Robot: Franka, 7 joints.
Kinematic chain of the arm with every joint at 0, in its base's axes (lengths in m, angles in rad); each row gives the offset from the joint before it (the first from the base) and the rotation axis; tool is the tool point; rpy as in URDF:
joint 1: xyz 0 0 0.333 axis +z
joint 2: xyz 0 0 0 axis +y
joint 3: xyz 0 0 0.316 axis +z
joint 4: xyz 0.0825 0 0 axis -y
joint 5: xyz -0.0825 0 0.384 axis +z
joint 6: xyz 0 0 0 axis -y
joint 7: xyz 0.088 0 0 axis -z
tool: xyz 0 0 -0.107 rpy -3.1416 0 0
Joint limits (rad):
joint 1: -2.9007..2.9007
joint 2: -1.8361..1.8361
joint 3: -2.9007..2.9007
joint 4: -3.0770..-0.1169
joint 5: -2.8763..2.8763
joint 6: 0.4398..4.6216
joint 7: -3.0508..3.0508
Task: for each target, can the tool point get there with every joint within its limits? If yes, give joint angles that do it. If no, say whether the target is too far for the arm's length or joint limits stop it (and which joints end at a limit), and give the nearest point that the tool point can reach.
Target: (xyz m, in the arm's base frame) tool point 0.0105 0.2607 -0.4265
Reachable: no: joint limits stop it (at a limit: joint 2) | nearest point 0.0106 0.2632 -0.3604 | short by 0.066 m
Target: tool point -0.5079 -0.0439 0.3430
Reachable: yes | joints 2.0640 0.4828 0.9964 -2.4018 2.1629 1.2270 -0.5539
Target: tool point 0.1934 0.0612 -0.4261
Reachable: no: joint limits stop it (at a limit: joint 2) | nearest point 0.2024 0.0641 -0.3560 | short by 0.071 m
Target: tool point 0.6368 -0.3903 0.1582
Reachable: yes | joints -0.6131 1.2174 0.2986 -1.2212 0.6397 3.7232 -1.9654
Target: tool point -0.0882 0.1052 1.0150
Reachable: yes | joints 0.7404 0.3036 2.0478 -0.3863 -2.1646 4.1917 2.0721
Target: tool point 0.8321 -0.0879 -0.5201
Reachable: no: too far | nearest point 0.6121 -0.0647 -0.2441 | short by 0.354 m
